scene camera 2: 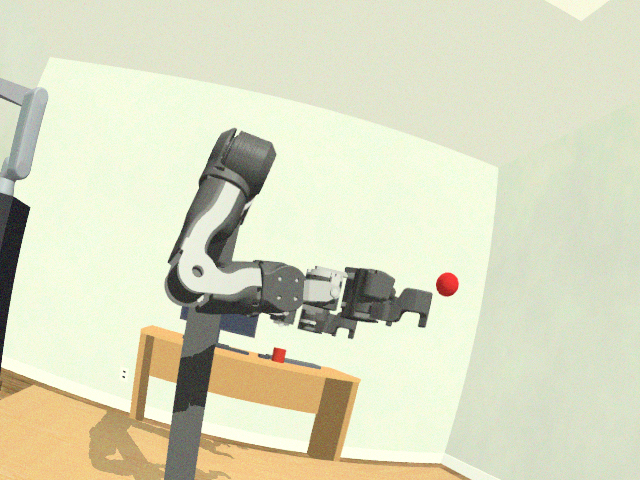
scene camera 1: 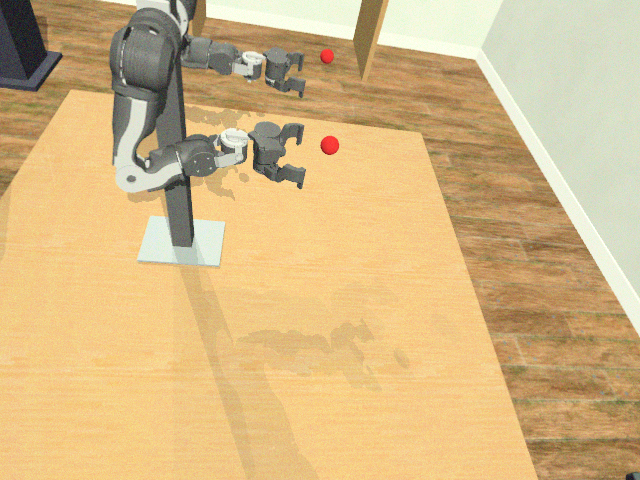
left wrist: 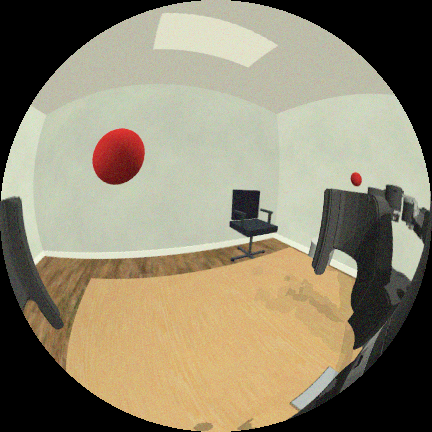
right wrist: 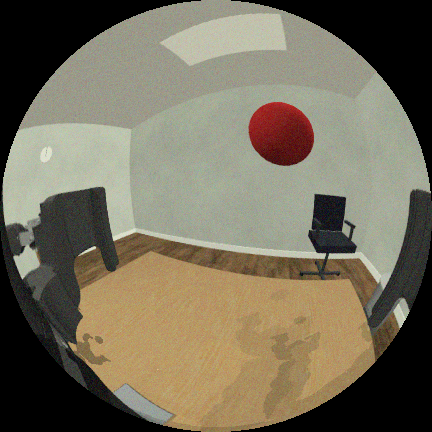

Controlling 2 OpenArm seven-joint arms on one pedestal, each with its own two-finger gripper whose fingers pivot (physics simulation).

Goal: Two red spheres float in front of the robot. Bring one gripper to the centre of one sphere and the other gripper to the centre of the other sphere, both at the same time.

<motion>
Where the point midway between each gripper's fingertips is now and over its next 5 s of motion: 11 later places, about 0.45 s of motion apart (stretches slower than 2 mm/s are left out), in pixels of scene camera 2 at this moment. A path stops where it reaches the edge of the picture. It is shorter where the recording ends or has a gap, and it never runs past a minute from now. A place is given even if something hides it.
My left gripper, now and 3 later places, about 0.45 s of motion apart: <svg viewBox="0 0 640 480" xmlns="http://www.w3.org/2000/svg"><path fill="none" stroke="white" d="M346 327L362 302L363 315L368 312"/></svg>
My right gripper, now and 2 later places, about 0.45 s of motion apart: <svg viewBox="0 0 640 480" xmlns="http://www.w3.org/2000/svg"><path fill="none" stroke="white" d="M410 311L438 275L439 283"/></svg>
</motion>
